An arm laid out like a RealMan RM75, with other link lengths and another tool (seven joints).
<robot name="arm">
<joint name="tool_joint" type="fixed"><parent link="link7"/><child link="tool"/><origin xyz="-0.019 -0.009 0.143" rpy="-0.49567 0 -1.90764"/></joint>
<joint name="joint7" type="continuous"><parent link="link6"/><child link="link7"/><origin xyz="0.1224 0 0" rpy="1.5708 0 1.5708"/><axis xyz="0 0 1"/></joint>
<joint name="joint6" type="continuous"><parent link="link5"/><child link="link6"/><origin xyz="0 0 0" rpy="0 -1.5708 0"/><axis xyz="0 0 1"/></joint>
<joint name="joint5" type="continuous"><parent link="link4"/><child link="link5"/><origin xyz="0 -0.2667 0" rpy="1.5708 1.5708 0"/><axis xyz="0 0 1"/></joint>
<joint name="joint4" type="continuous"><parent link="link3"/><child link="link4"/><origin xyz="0 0 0" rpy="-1.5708 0 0"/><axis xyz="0 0 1"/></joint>
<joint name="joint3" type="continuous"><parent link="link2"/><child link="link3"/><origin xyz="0 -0.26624 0" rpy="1.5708 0 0"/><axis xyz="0 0 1"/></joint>
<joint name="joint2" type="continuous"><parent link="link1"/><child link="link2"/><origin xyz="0 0 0" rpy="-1.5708 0 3.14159"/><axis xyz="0 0 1"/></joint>
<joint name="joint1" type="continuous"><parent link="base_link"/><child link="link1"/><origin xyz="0 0 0.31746" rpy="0 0 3.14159"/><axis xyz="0 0 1"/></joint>
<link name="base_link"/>
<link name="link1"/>
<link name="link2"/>
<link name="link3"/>
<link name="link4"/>
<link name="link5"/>
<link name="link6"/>
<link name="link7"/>
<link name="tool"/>
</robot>
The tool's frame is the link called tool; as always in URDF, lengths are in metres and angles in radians. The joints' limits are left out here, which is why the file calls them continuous.
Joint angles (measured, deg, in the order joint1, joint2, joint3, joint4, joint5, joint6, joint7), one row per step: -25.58 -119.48 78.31 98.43 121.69 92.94 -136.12; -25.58 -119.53 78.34 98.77 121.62 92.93 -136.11; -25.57 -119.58 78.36 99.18 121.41 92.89 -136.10; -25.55 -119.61 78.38 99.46 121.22 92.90 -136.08; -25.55 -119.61 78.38 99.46 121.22 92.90 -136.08; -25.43 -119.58 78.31 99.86 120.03 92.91 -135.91; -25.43 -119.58 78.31 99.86 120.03 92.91 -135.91; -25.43 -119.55 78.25 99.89 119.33 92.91 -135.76; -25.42 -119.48 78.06 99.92 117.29 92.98 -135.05; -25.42 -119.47 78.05 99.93 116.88 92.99 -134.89; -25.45 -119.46 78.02 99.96 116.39 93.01 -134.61; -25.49 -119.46 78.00 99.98 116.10 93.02 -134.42; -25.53 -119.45 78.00 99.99 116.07 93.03 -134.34; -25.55 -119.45 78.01 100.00 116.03 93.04 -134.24; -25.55 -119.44 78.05 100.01 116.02 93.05 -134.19
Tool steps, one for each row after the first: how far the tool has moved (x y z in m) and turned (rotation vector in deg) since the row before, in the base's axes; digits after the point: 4 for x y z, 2 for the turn. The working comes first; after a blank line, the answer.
Tool pose at each row, in the base's axes (x y z in m, rotation vector in deg; the steps are taken from these numbers as rounded here): -0.1011 0.3852 -0.0080 72.71 144.70 54.18; -0.0990 0.3850 -0.0075 73.04 144.31 54.30; -0.0961 0.3845 -0.0068 73.35 143.75 54.47; -0.0940 0.3840 -0.0064 73.54 143.35 54.51; -0.0940 0.3840 -0.0064 73.54 143.35 54.51; -0.0885 0.3817 -0.0055 73.43 142.08 54.40; -0.0885 0.3817 -0.0055 73.43 142.08 54.40; -0.0857 0.3806 -0.0053 73.27 141.42 54.24; -0.0779 0.3771 -0.0048 73.08 139.36 53.61; -0.0763 0.3763 -0.0047 73.08 138.92 53.46; -0.0741 0.3754 -0.0046 73.23 138.30 53.27; -0.0726 0.3749 -0.0045 73.37 137.88 53.16; -0.0722 0.3749 -0.0044 73.52 137.77 53.12; -0.0719 0.3748 -0.0045 73.66 137.64 53.06; -0.0718 0.3746 -0.0046 73.76 137.60 52.99

0.0021 -0.0002 0.0005 0.11 -0.11 -0.34; 0.0029 -0.0005 0.0007 0.12 -0.24 -0.41; 0.0021 -0.0005 0.0004 0.02 -0.19 -0.29; 0.0000 0.0000 0.0000 0.00 0.00 0.00; 0.0055 -0.0023 0.0009 -0.26 -0.98 -0.66; 0.0000 0.0000 0.0000 0.00 0.00 0.00; 0.0028 -0.0011 0.0002 -0.23 -0.56 -0.32; 0.0078 -0.0035 0.0005 -0.74 -1.57 -1.15; 0.0016 -0.0008 0.0001 -0.16 -0.31 -0.27; 0.0022 -0.0009 0.0001 -0.17 -0.36 -0.44; 0.0015 -0.0005 0.0001 -0.09 -0.22 -0.31; 0.0004 0.0000 0.0001 0.00 0.01 -0.13; 0.0003 -0.0001 -0.0001 -0.02 -0.01 -0.14; 0.0001 -0.0002 -0.0001 -0.03 0.03 -0.08
